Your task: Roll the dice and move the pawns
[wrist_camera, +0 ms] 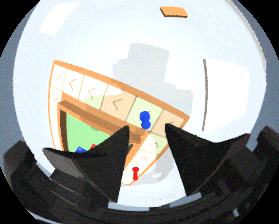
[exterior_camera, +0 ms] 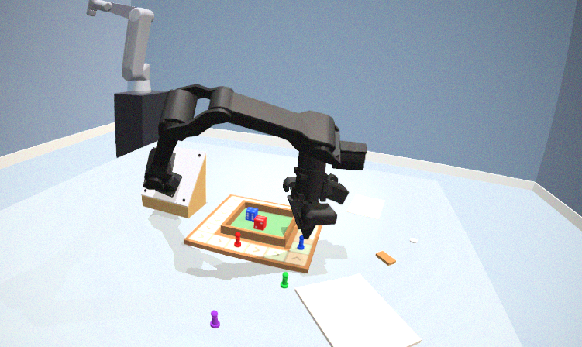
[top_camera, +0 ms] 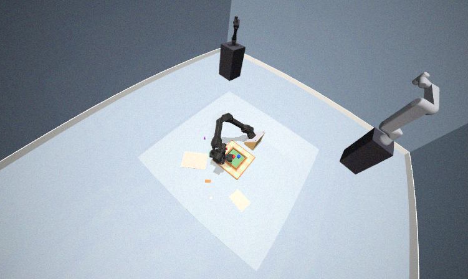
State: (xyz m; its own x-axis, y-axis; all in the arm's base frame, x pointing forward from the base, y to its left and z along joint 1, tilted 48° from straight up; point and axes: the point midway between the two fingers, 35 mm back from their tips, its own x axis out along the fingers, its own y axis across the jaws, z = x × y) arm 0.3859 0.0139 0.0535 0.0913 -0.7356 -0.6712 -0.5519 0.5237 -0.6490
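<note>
Right now my gripper tip is 20 mm above the blue pawn. From my gripper tip the other things lie so: green pawn (130 mm to the right, 30 mm below, 10 mm ahead); then red pawn (130 mm behind, 60 mm to the right, 20 mm below); then green tray floor (120 mm behind, 60 mm to the left, 40 mm below).
</note>
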